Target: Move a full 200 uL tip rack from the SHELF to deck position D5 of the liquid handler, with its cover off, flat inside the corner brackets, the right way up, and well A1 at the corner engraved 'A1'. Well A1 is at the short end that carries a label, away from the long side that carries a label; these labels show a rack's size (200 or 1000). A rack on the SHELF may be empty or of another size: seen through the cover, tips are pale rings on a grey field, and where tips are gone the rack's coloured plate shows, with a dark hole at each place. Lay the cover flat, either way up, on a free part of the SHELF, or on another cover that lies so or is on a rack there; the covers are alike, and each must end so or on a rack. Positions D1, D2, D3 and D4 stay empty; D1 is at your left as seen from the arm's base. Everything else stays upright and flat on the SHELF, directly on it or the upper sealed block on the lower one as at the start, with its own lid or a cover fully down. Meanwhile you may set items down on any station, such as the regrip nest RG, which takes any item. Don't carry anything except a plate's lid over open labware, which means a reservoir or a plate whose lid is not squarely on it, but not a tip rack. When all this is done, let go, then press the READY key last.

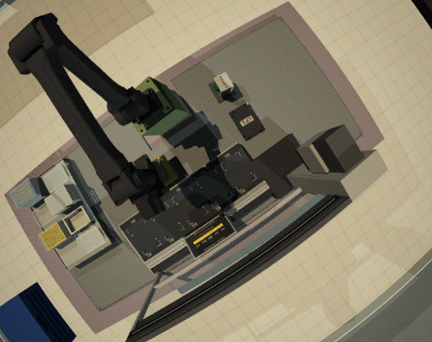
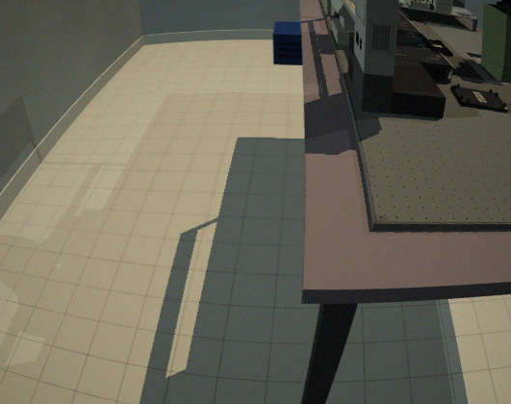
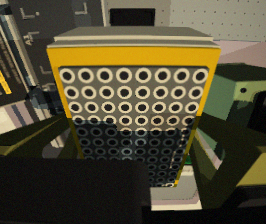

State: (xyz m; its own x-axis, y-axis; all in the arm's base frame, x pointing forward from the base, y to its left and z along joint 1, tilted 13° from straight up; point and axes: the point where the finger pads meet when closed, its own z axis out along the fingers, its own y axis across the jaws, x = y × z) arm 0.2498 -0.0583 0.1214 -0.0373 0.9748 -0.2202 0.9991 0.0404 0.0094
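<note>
Now: hand 31 cm above the RG nest. From my hand the other things lie so: yellow tip rack (1 cm behind, 1 cm to the left, 1 cm above); shelf label (10 cm behind, 36 cm to the right, 32 cm below); ready key box (21 cm behind, 38 cm to the left, 25 cm below).
</note>
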